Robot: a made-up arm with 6 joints.
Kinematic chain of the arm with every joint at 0, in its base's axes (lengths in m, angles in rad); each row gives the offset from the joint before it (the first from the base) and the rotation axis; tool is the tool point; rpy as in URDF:
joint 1: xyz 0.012 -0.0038 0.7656 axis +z
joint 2: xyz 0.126 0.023 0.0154 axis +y
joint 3: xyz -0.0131 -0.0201 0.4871 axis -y
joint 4: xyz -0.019 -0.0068 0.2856 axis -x
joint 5: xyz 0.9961 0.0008 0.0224 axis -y
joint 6: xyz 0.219 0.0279 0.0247 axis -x
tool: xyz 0.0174 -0.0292 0.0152 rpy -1.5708 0 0
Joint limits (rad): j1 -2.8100..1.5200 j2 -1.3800..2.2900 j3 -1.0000..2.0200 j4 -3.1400..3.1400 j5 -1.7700..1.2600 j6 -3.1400..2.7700
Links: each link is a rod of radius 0.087 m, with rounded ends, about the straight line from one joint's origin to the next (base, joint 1, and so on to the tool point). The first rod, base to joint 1, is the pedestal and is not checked.
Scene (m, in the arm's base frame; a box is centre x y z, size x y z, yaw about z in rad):
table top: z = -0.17
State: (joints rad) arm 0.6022 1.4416 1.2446 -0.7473 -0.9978 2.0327
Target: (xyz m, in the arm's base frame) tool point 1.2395 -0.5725 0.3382
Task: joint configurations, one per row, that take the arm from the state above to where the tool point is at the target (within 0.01 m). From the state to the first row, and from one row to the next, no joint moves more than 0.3 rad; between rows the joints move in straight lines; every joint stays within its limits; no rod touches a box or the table.
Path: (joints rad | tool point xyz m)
1: 0.3189 1.3810 1.0350 -0.6584 -1.1707 2.0450 | 1.5854 0.6727 0.6775
2: 0.0356 1.3203 0.8254 -0.5695 -1.3437 2.0573 | 1.6149 0.2033 0.5359
3: -0.2476 1.2597 0.6157 -0.4807 -1.5166 2.0696 | 1.4881 -0.2289 0.4217
4: -0.5309 1.1991 0.4061 -0.3918 -1.6896 2.0819 | 1.2395 -0.5725 0.3382

